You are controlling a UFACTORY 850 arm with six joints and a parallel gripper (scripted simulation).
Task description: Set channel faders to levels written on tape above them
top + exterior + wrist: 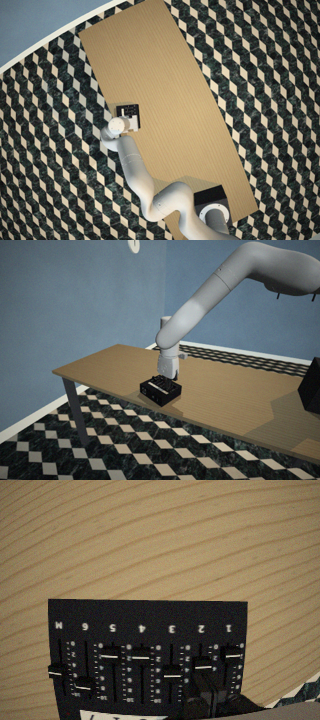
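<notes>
Right now my hand is 100 mm short of the master fader, 60 mm to the left of it and 10 mm above it.
</notes>
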